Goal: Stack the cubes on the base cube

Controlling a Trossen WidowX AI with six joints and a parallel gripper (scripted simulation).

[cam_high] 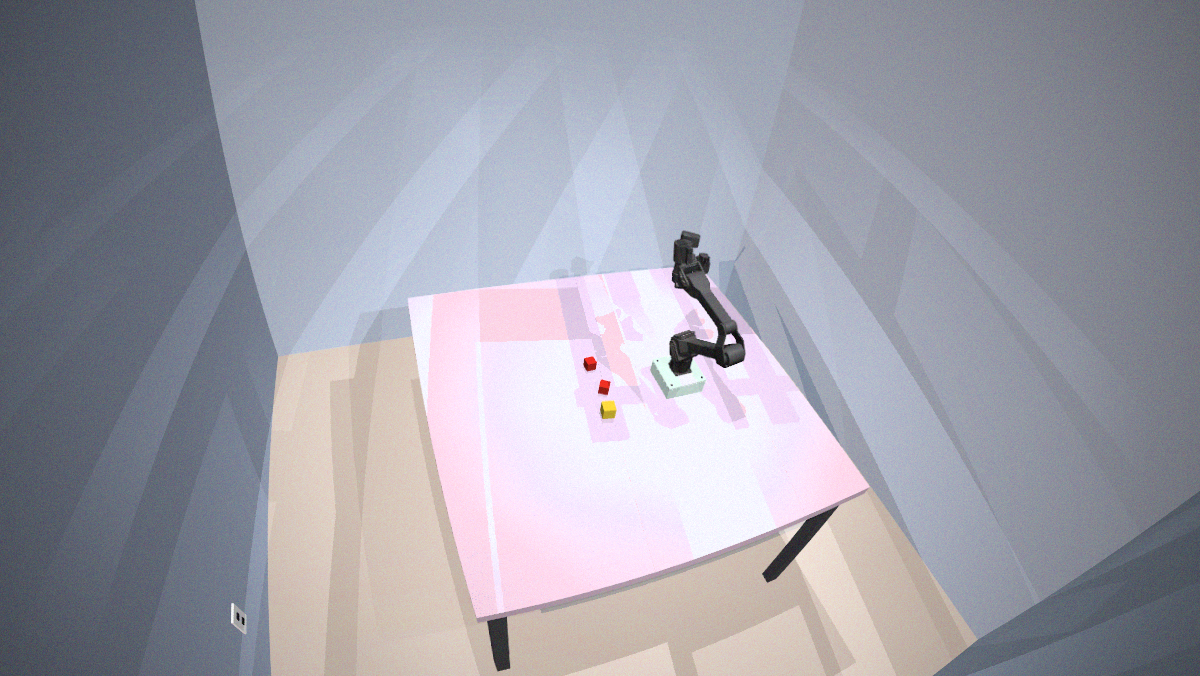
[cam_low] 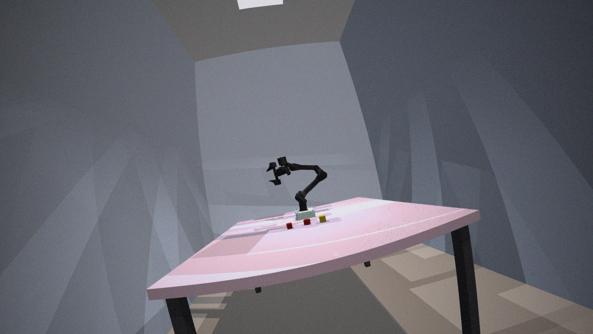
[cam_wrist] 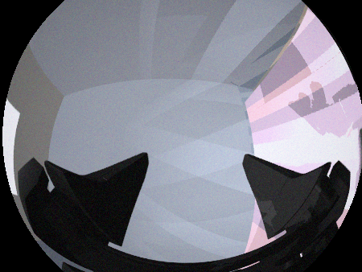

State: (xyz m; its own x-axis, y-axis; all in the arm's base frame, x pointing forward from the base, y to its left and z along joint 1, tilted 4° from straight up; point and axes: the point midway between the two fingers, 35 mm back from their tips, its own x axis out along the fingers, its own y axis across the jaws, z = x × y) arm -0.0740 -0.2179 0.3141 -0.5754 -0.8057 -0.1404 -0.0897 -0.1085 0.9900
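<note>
Now: gripper tip 36 cm short of the yellow cube, 32 cm to the right of it and 36 cm above it.
</note>
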